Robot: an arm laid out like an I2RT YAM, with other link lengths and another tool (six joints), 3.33 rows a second.
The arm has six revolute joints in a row. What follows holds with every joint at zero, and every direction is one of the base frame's.
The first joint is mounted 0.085 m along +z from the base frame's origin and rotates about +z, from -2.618 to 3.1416 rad.
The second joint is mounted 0.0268 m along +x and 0.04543 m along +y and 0.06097 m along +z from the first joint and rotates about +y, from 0 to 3.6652 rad.
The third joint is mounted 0.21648 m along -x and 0.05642 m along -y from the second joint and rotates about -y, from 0 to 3.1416 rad.
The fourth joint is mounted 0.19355 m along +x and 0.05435 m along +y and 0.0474 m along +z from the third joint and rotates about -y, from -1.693 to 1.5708 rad.
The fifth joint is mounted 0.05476 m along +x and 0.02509 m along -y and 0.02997 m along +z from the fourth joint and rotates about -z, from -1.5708 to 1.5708 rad.
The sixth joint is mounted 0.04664 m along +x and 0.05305 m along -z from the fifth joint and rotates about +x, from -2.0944 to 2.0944 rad.
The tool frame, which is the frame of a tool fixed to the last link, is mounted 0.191 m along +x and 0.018 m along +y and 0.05 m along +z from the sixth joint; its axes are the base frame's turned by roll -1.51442, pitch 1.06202 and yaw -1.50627 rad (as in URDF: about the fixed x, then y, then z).
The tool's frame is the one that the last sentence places.
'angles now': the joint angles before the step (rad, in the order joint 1, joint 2, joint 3, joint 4, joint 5, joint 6). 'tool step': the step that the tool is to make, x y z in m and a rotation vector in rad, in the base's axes. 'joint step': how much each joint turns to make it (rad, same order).
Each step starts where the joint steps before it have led.
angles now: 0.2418, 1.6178, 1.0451, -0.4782, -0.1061, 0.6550
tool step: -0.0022, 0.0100, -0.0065, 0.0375, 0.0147, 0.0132
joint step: 0.0036, 0.0178, -0.0139, 0.0280, -0.0394, 0.0116
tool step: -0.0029, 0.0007, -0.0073, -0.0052, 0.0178, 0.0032
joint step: 0.0043, 0.0164, -0.0050, 0.0029, 0.0011, 0.0006
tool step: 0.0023, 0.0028, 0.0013, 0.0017, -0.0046, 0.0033
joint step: 0.0065, 0.0076, 0.0110, 0.0019, 0.0011, 0.0030
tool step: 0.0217, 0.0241, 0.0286, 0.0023, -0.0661, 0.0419
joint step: 0.0533, 0.0348, 0.1335, -0.0343, 0.0197, 0.0015
